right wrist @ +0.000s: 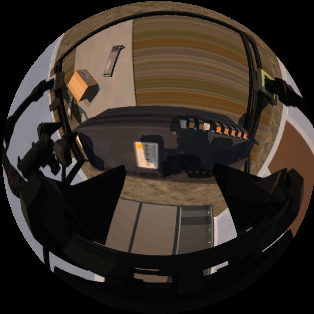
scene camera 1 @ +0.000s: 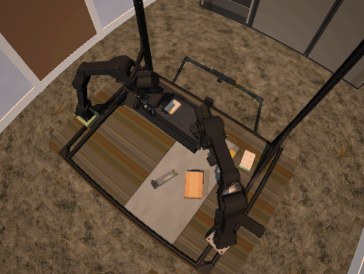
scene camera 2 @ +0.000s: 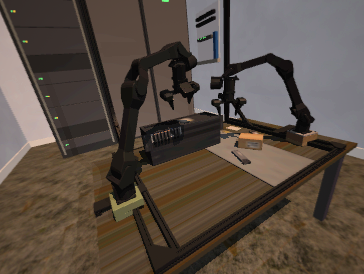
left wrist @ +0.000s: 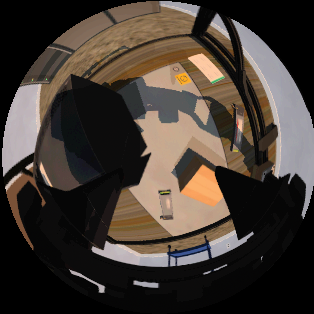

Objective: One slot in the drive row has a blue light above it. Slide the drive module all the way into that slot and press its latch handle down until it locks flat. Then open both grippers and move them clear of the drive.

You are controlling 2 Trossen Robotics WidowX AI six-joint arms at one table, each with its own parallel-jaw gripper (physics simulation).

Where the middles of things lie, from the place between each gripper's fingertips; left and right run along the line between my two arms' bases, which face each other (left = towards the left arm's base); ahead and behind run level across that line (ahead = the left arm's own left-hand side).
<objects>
The mat (scene camera 1: 164, 210) lies 120 mm ahead of my left hand, 10 mm to the right of it and 160 mm below it.
Right now the mat is 29 cm to the left of my right hand, 27 cm below it and 11 cm ahead of it.
</objects>
